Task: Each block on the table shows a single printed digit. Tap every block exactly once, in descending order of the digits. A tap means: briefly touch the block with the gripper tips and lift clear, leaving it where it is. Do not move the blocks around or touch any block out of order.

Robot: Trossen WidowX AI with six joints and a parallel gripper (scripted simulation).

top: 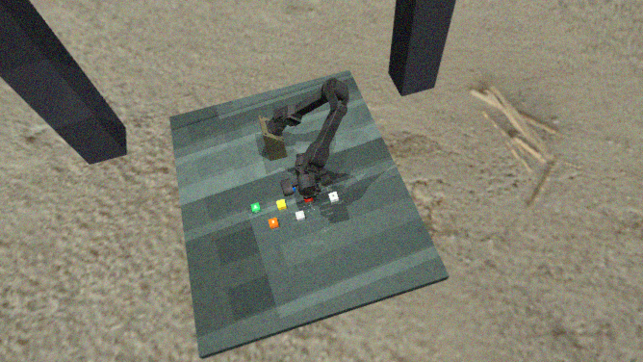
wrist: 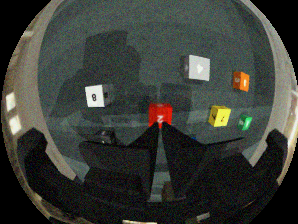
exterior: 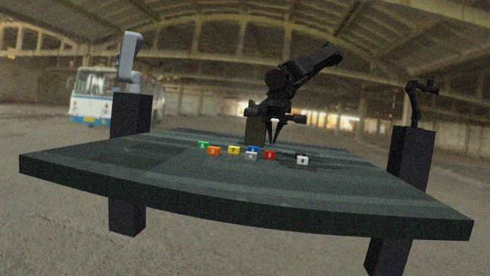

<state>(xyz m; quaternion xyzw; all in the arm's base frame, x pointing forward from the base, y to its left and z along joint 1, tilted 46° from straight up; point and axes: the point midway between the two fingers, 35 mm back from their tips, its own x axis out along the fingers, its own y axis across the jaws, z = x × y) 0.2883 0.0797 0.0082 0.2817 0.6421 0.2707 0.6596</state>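
My gripper tip is now 30 mm above the red block. Also, from my gripper tip: white block (30 mm ahead, 100 mm to the left, 30 mm below); grey block (70 mm ahead, 50 mm to the right, 30 mm below); blue block (70 mm behind, 60 mm to the right, 30 mm below).
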